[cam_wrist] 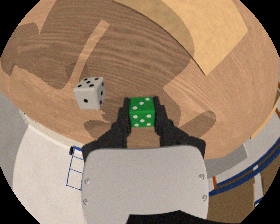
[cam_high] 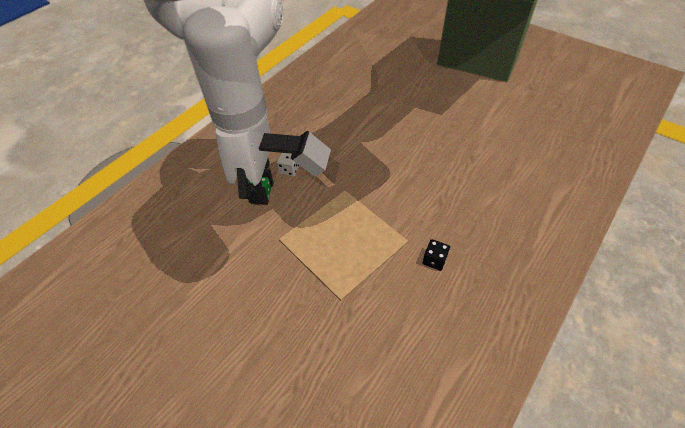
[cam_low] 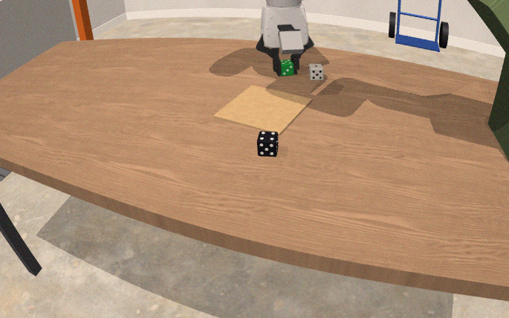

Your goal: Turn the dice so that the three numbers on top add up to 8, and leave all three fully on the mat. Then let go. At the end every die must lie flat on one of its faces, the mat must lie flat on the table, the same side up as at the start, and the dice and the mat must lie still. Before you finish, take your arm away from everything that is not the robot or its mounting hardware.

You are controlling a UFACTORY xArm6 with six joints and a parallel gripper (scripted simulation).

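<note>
Right now my hand is 7 cm past the white die, 1 cm to the left of it and 1 cm above it. From my hand the other things lie so: tan mat (3 cm behind, 16 cm to the left, 2 cm below); green die (1 cm below); black die (10 cm behind, 29 cm to the left, 1 cm below).
</note>
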